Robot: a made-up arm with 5 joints. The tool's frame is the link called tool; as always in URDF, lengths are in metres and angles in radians.
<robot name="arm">
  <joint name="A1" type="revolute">
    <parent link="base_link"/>
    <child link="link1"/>
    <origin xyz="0 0 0.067" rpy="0 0 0"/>
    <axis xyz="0 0 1"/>
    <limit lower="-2.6" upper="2.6" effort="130" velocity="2.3"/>
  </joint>
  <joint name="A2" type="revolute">
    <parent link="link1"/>
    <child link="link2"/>
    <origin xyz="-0.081 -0.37 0.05" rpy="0 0 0"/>
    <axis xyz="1 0 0"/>
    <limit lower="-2.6" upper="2.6" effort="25" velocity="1"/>
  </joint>
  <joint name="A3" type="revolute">
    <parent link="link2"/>
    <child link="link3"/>
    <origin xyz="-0.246 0.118 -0.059" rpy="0 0 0"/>
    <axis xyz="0 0 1"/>
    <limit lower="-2.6" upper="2.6" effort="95" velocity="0.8"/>
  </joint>
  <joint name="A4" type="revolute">
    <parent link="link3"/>
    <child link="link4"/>
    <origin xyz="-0.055 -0.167 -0.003" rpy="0 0 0"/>
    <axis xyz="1 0 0"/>
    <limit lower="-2.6" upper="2.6" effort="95" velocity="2.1"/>
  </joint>
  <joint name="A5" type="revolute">
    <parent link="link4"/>
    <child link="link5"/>
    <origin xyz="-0.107 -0.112 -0.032" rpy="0 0 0"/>
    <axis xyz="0 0 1"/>
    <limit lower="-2.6" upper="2.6" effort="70" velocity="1.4"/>
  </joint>
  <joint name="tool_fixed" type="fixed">
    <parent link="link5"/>
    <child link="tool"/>
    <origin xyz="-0.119 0.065 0.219" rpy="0 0 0"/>
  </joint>
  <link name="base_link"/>
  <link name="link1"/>
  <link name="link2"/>
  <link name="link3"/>
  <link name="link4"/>
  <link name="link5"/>
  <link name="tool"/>
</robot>
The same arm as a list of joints. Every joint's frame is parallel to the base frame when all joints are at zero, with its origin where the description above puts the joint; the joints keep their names.
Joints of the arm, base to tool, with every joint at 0 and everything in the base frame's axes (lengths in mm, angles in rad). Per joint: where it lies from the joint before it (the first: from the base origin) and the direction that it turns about. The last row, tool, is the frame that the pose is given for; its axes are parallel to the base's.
A1: axis 0 0 1 offset 0 0 67
A2: axis 1 0 0 offset -81 -370 50
A3: axis 0 0 1 offset -246 118 -59
A4: axis 1 0 0 offset -55 -167 -3
A5: axis 0 0 1 offset -107 -112 -32
tool: offset -119 65 219
Joint limits (rad, base to tool): -2.6..2.6 -2.6..2.6 -2.6..2.6 -2.6..2.6 -2.6..2.6

